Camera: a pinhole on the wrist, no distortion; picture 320 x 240 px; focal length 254.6 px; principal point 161.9 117.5 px. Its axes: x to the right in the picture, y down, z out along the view. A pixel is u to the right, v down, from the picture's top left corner.
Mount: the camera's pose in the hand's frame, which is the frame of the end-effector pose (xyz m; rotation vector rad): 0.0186 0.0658 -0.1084 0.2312 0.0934 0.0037
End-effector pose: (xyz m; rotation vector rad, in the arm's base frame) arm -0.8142 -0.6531 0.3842 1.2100 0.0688 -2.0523
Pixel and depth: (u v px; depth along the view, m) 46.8 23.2 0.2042
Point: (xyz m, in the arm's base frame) -0.8925 -0.6131 0.4543
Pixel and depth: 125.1 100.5 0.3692
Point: -1.0235 -0.7189 0.5089
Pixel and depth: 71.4 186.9 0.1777
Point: -0.8217 -0.7209 0.4720
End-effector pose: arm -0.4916 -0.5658 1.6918 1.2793 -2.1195 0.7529
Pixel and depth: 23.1 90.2 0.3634
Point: -0.4231 -0.6794 1.4255
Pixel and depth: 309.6 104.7 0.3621
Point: -0.6031 -0.8875 1.7277
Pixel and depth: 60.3 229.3 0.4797
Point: -0.6540 -0.7248 1.2823
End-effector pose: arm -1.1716 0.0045 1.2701 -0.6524 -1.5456 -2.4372
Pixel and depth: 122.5 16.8 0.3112
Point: -1.1731 0.2114 1.2285
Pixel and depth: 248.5 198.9 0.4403
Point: -1.2287 0.2757 1.5724
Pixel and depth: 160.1 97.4 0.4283
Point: -1.1657 0.3049 1.3507
